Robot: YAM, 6 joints.
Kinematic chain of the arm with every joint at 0, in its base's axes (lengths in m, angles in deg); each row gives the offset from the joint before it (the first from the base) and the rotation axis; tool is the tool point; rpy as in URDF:
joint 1: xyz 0 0 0.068 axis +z
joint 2: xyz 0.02 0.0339 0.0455 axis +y
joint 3: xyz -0.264 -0.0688 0 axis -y
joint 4: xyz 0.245 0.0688 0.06 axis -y
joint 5: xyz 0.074 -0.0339 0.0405 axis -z
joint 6: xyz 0.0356 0 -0.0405 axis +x
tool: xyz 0 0 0 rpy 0 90 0
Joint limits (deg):
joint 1: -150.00..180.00
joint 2: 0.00..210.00
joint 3: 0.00..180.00
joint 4: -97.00..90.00
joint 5: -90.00..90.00
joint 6: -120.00..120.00
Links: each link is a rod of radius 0.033 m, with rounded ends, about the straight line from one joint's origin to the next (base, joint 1, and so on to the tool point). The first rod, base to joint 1, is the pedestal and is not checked.
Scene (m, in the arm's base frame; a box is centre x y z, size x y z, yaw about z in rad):
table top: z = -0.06
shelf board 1: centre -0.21 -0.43 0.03 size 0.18 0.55 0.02 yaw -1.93
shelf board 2: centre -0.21 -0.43 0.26 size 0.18 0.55 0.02 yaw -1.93
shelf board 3: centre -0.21 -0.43 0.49 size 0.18 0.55 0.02 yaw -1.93
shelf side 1: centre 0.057 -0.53 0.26 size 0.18 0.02 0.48 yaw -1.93
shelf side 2: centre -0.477 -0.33 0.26 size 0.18 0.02 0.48 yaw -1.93
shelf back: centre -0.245 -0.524 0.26 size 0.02 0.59 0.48 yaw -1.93
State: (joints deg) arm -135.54 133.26 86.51 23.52 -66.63 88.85
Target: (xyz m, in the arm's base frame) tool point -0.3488 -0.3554 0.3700
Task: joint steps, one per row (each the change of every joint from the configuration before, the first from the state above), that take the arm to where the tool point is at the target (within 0.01 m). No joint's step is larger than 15 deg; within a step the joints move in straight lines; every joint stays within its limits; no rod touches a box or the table.
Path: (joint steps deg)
1: -3.90 -8.50 -12.05 -2.95 -2.18 0.00
2: -3.89 -8.50 -12.05 -2.95 -2.18 0.00
3: -3.90 -8.50 -12.05 -2.95 -2.17 0.00
4: -0.69 -6.90 3.75 0.17 12.70 0.00
5: -0.69 -6.90 3.74 0.16 12.70 0.00
6: -0.70 -6.91 3.75 0.17 12.70 0.00
7: -0.69 -6.90 3.75 0.16 12.71 0.00
8: 3.96 13.79 14.68 4.16 -13.57 0.00
9: 3.96 13.79 14.67 4.16 -13.56 0.00
10: 3.96 13.79 14.68 4.16 -13.57 0.00

